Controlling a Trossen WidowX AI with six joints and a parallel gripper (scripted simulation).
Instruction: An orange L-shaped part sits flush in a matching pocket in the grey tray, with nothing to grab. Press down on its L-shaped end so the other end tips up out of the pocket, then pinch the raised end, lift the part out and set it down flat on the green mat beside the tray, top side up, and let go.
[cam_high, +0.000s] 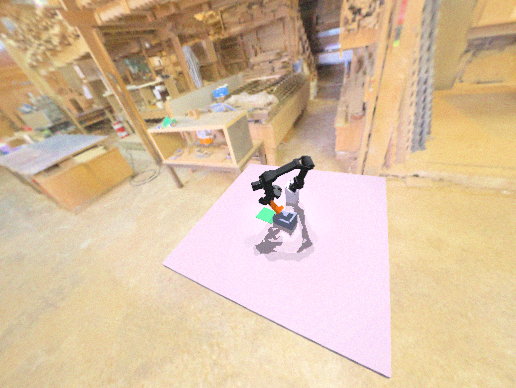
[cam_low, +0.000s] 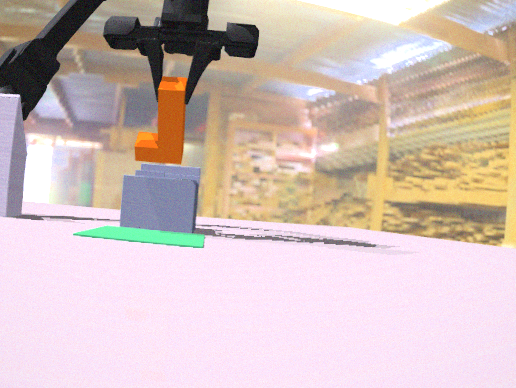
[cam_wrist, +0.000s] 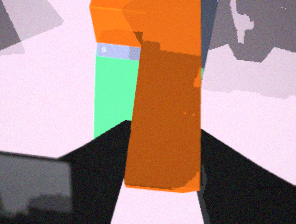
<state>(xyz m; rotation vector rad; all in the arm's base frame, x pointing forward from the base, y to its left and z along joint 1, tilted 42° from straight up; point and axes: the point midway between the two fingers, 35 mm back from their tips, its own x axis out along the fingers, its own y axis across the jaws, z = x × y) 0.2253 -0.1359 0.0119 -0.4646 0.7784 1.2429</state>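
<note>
Right now my gripper tip is 17 cm above the green mat, 6 cm to the left of it and 2 cm past it. Round my gripper tip: orange L-shaped part: 3 cm to the left, 3 cm below, 1 cm behind.
</note>
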